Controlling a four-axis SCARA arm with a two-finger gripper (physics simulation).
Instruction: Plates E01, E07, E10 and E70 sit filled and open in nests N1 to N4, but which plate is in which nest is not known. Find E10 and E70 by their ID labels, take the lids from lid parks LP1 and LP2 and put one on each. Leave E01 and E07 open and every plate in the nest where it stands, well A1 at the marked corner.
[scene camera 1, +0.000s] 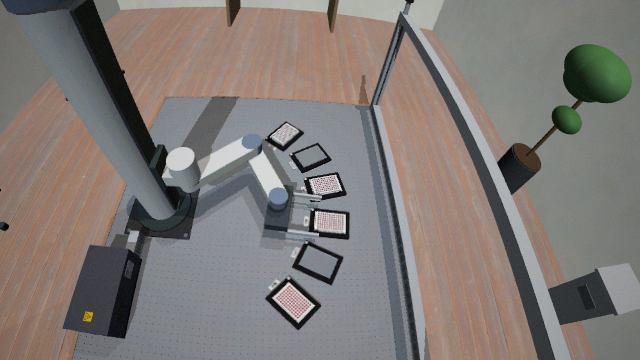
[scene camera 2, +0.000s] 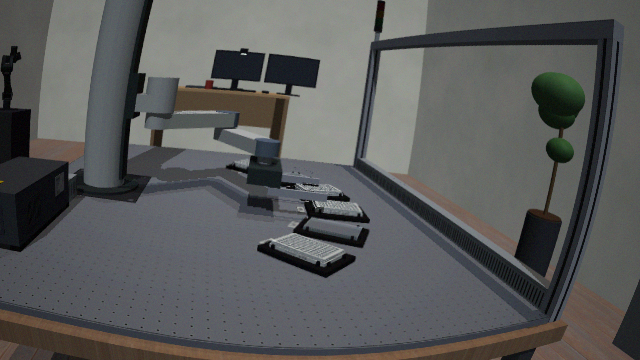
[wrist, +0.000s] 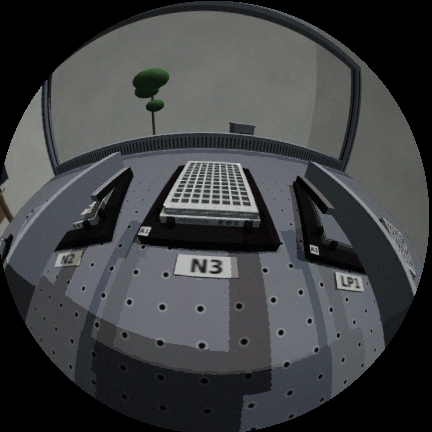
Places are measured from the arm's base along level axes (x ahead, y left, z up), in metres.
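Pixels of known places: gripper, fingertip midpoint: (scene camera 1: 320, 216) (scene camera 2: 322, 189) (wrist: 212, 157); arm's base, origin of the base link: (scene camera 1: 164, 206) (scene camera 2: 103, 187).
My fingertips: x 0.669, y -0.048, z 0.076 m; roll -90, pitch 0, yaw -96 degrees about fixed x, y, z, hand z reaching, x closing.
For each thing: its top centre in the pictures, then the offset to it from my fingertips. "spot": a spot on its surface instead.
- open plate, middle of its top: (wrist: 212, 177) (scene camera 2: 337, 204) (scene camera 1: 330, 221) dz -0.037, dx +0.047, dy -0.004 m
- N2's plate, middle of its top: (wrist: 84, 191) (scene camera 2: 318, 187) (scene camera 1: 325, 184) dz -0.037, dx +0.035, dy +0.178 m
- LP1, middle of its top: (wrist: 337, 211) (scene camera 2: 333, 226) (scene camera 1: 318, 261) dz -0.046, dx -0.006, dy -0.171 m
- LP2, middle of its top: (wrist: 28, 223) (scene camera 1: 310, 155) dz -0.046, dx -0.026, dy +0.342 m
- N4, middle of its top: (scene camera 2: 308, 245) (wrist: 400, 243) (scene camera 1: 293, 301) dz -0.037, dx -0.101, dy -0.328 m
- N1, middle of its top: (scene camera 2: 251, 162) (scene camera 1: 284, 133) dz -0.037, dx -0.155, dy +0.473 m
- dark control box, surface spot: (scene camera 2: 32, 200) spot: dz +0.018, dx -0.703, dy -0.427 m
My gripper (scene camera 1: 320, 216) (scene camera 2: 323, 188) (wrist: 212, 157) is open and empty, its fingers spread on either side of the near end of nest N3. An open plate (scene camera 1: 331, 222) (scene camera 2: 337, 208) (wrist: 212, 185) stands in N3; its label reads faintly E01, with the A1 mark at the near left corner. N2's plate (scene camera 1: 325, 185) (scene camera 2: 320, 189) (wrist: 92, 210) is partly behind the left finger, its ID not readable. Lids lie in LP1 (scene camera 1: 318, 262) (scene camera 2: 332, 230) (wrist: 340, 232) and LP2 (scene camera 1: 310, 157). Open plates also stand in N4 (scene camera 1: 293, 302) (scene camera 2: 307, 249) and N1 (scene camera 1: 285, 134) (scene camera 2: 242, 164), IDs not readable.
The arm's column (scene camera 1: 95, 115) (scene camera 2: 111, 95) and a dark control box (scene camera 1: 102, 290) (scene camera 2: 32, 200) stand at the left of the table. A framed screen (scene camera 1: 395, 210) (scene camera 2: 500, 35) runs along the right edge, beyond the nests.
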